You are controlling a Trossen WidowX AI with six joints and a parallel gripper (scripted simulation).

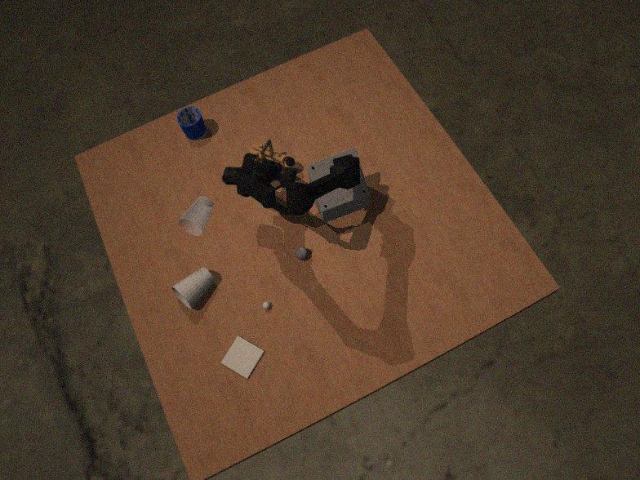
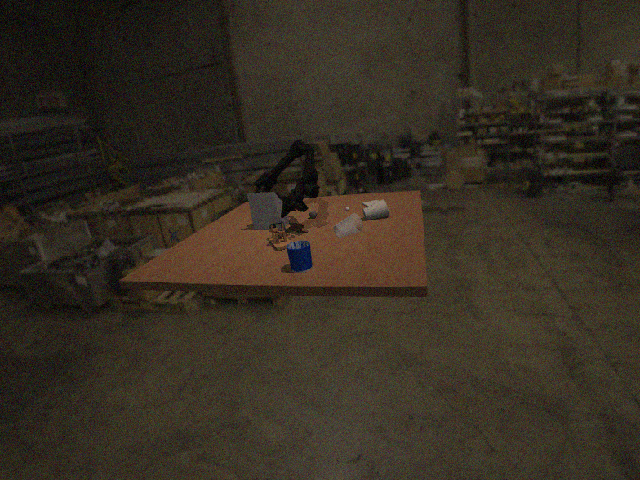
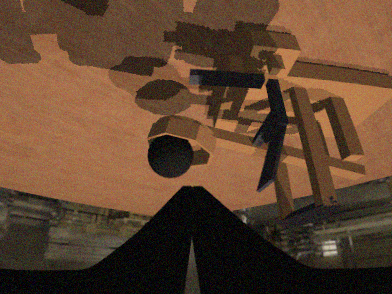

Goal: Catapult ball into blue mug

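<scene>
My gripper tip is now 4 cm past the black ball, 3 cm to the left of it and 4 cm above it. From my gripper tip the other things lie so: blue mug 26 cm ahead, 32 cm to the right, 7 cm below; then grey ball 2 cm ahead, 30 cm to the left, 8 cm below; then wooden catapult 1 cm ahead, 6 cm to the right, 5 cm below.
</scene>
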